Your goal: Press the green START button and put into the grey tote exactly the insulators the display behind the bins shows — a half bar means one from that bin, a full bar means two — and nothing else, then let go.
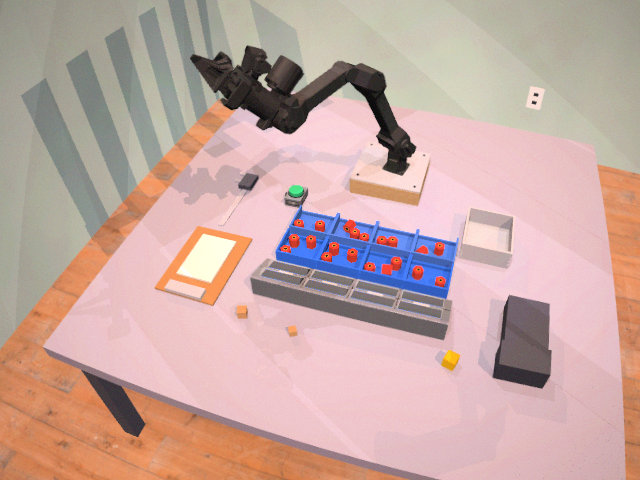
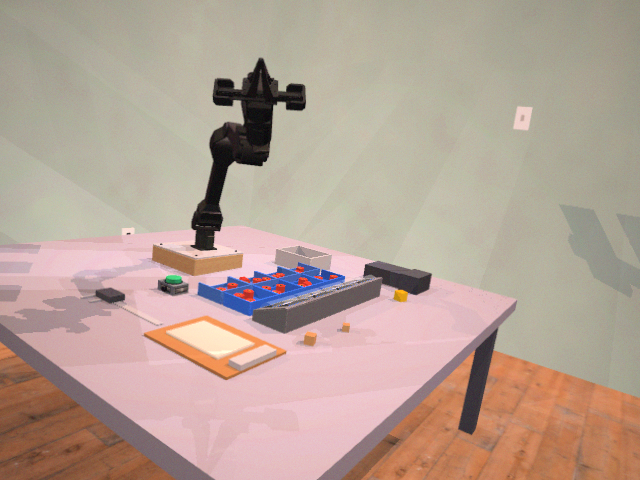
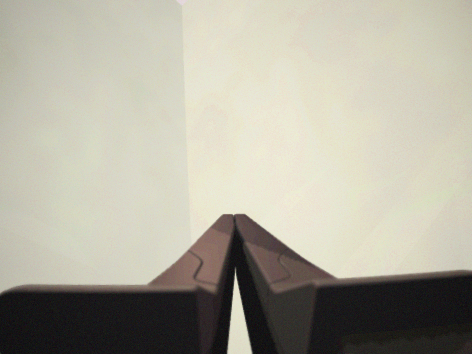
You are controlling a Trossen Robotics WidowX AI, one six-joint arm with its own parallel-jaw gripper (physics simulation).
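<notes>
My gripper (image 1: 192, 56) (image 2: 261, 59) (image 3: 233, 225) is shut and empty, high above the table and pointing away from the bins. The green START button (image 1: 296, 191) (image 2: 174, 279) sits on a small grey box near the arm's base. The blue bins (image 1: 317, 261) (image 2: 238, 304) hold several red insulators (image 1: 352, 254) (image 2: 280, 288), most upright, some lying. The grey tote (image 1: 485, 257) (image 2: 302, 260) stands beside the bins; its visible inside is empty. The grey display (image 1: 346, 306) (image 2: 333, 308) runs along the bins' long side; its four windows show pale bars, too faint to tell half from full.
An orange clipboard (image 1: 227, 275) (image 2: 159, 333) and a dark block with a pale strip (image 1: 248, 181) (image 2: 110, 295) lie beyond the bins' button end. Two small orange cubes (image 1: 241, 312) (image 2: 310, 338), a yellow cube (image 1: 450, 360) (image 2: 400, 296) and a large black block (image 1: 526, 330) (image 2: 398, 276) lie around the display.
</notes>
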